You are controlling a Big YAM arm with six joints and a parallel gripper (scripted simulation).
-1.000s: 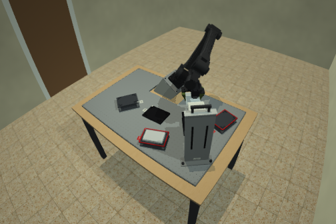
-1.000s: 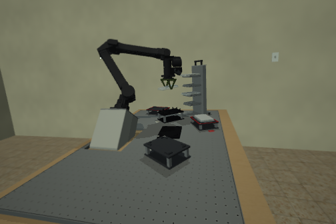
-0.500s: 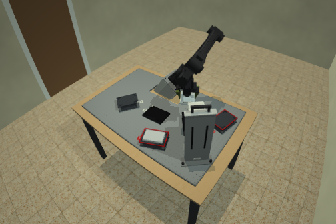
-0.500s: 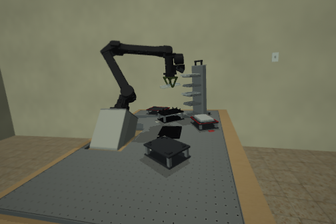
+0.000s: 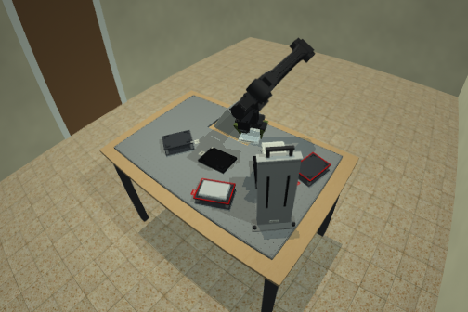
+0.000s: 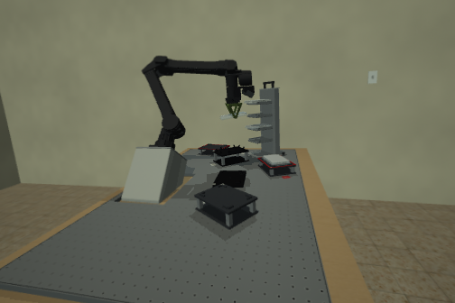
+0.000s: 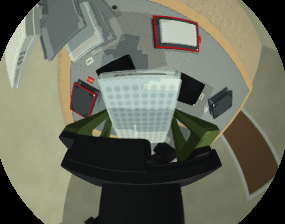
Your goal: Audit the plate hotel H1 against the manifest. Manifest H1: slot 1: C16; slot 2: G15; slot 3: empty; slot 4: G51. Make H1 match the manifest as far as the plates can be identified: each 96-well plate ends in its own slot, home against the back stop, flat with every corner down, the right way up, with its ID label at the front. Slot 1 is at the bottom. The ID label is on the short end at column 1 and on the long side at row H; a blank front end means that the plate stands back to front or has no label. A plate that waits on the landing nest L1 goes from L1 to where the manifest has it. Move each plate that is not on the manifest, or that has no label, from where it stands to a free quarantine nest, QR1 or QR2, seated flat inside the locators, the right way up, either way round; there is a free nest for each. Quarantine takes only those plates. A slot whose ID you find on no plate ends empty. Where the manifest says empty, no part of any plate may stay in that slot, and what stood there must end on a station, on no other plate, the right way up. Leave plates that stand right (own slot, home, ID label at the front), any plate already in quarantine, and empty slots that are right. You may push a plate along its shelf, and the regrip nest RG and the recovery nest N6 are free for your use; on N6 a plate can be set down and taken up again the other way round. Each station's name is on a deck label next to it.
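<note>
The black recovery nest N6 lies 250 mm below my hand, 210 mm to the right of it and 10 mm ahead of it. Round my hand: grey plate hotel H1: 230 mm to the left, 160 mm ahead, 60 mm below; then red-rimmed quarantine nest: 220 mm below, 200 mm ahead, 60 mm to the right; then red-rimmed nest: 230 mm to the left, 220 mm below, 180 mm behind.
</note>
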